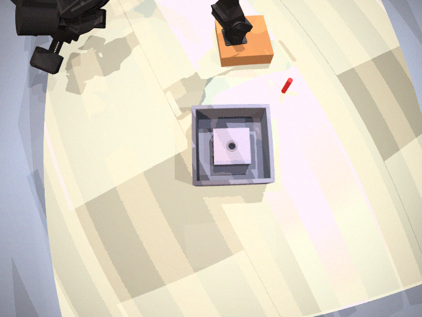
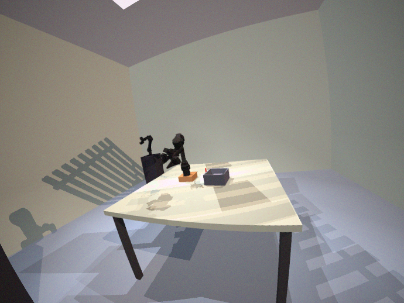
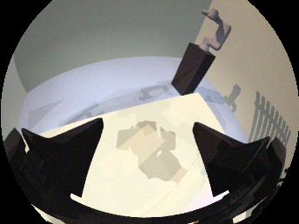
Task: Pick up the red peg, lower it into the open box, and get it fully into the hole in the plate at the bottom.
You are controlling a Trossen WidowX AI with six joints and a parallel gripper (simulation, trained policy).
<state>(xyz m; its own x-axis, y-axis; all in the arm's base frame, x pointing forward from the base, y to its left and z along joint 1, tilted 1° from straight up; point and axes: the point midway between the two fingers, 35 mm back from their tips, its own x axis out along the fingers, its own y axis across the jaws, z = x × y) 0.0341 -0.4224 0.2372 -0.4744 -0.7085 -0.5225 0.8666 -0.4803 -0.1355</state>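
My gripper tip is now 56 cm to the right of the red peg, 23 cm above it and 16 cm short of it. Round my gripper tip: plate: 37 cm to the left, 31 cm ahead, 23 cm below; then grey box: 37 cm to the left, 31 cm ahead, 25 cm below.
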